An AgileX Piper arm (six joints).
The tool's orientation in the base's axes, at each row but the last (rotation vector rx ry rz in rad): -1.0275, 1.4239, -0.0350; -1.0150, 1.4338, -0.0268; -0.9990, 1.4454, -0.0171; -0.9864, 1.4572, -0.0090; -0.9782, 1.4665, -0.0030; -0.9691, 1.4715, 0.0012; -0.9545, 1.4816, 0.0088; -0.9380, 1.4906, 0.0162; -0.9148, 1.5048, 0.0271; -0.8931, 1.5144, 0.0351
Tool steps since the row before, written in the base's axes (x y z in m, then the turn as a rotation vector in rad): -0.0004, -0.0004, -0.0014, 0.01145, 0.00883, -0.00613; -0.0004, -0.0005, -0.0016, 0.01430, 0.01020, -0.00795; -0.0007, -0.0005, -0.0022, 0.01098, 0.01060, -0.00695; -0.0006, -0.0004, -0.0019, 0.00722, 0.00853, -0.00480; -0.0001, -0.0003, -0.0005, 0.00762, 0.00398, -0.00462; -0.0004, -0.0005, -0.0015, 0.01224, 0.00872, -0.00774; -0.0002, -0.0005, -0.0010, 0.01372, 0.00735, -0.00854; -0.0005, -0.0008, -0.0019, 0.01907, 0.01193, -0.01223; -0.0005, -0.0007, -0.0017, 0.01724, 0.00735, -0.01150; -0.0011, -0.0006, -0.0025, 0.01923, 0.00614, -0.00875
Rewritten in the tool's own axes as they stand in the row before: 0.0012, 0.0008, -0.0003, 0.00220, 0.00268, 0.01532; 0.0015, 0.0008, -0.0003, 0.00345, 0.00302, 0.01873; 0.0019, 0.0013, -0.0004, 0.00177, 0.00451, 0.01606; 0.0017, 0.0011, -0.0004, 0.00048, 0.00407, 0.01145; 0.0006, 0.0001, -0.0001, 0.00291, 0.00087, 0.00927; 0.0014, 0.0007, -0.0003, 0.00367, 0.00306, 0.01622; 0.0011, 0.0003, -0.0002, 0.00530, 0.00178, 0.01685; 0.0019, 0.0007, -0.0005, 0.00677, 0.00379, 0.02440; 0.0017, 0.0006, -0.0005, 0.00826, 0.00132, 0.02034; 0.0023, 0.0014, -0.0008, 0.00674, -0.00191, 0.02086
